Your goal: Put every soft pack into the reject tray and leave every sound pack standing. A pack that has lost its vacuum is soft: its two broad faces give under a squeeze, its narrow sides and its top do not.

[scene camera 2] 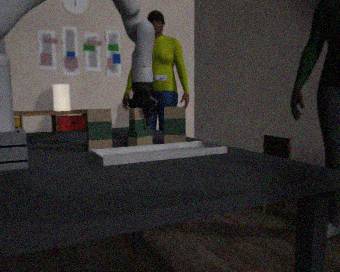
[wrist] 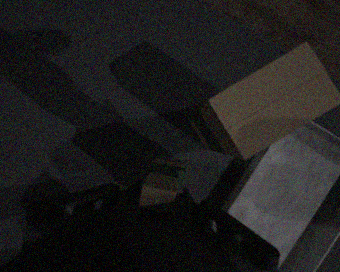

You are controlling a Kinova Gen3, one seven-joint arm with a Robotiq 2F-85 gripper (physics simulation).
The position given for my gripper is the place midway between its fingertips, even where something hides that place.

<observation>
I see my gripper (scene camera 2: 143, 127) and a white reject tray (scene camera 2: 133, 154).
My gripper shows as well in the wrist view (wrist: 163, 187).
</observation>
